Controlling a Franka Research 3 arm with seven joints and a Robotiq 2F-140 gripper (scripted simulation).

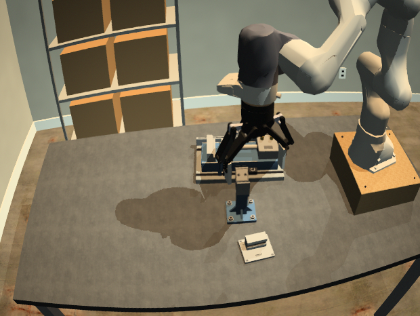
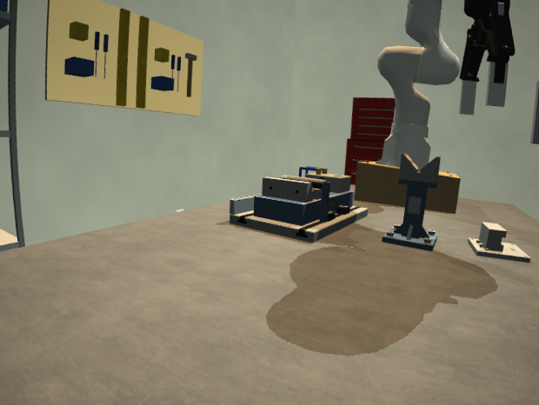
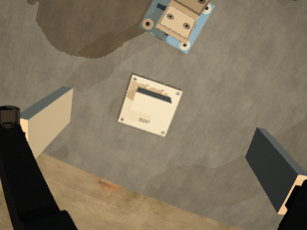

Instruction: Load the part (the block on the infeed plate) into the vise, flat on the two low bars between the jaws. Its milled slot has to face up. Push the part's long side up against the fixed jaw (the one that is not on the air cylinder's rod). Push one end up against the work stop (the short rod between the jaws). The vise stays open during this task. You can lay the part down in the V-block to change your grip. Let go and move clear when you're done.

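The part is 23 cm below my hand and 6 cm to the left of it. From my hand the other things lie so: infeed plate (25 cm below, 7 cm to the left); work stop rod (28 cm to the right, 17 cm below, 3 cm ahead); cylinder rod (31 cm to the right, 18 cm below, 6 cm behind).
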